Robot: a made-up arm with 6 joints.
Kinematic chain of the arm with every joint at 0, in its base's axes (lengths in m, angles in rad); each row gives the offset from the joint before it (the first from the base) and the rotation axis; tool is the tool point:
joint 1: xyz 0 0 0.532 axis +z
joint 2: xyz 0 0 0 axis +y
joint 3: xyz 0 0 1.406 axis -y
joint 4: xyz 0 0 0 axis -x
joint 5: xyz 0.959 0 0 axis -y
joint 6: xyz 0 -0.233 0 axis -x
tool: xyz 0 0 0
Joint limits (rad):
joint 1: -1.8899..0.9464
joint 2: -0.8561..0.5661
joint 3: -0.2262..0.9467
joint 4: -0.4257..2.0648
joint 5: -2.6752..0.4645
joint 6: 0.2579..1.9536
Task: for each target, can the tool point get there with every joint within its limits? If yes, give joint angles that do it. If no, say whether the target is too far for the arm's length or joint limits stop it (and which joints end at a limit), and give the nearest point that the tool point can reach.
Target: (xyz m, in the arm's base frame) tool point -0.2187 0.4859 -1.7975
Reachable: no: joint limits stop it (at a limit: joint 1, joint 2, joint 3, joint 4) | nearest point 0.9667 0.9785 0.9683 | short by 3.049 m
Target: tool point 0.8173 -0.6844 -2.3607
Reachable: no: too far | nearest point 1.0546 -0.8831 0.9683 | short by 3.343 m
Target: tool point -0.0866 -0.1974 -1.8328
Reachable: no: joint limits stop it (at a limit: joint 2, joint 3, joint 4) | nearest point -0.5526 -1.2596 0.9683 | short by 3.032 m
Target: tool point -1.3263 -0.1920 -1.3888
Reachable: no: joint limits stop it (at a limit: joint 1, joint 2, joint 3, joint 4) | nearest point -0.6278 -1.2238 0.9683 | short by 2.666 m
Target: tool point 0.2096 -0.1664 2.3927
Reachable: yes | joints -0.6885 -0.3962 -0.0267 1.5910 0.0204 1.0091
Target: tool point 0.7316 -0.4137 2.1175
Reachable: yes | joints -0.2496 -0.0946 0.0205 0.3331 -0.6825 0.6827
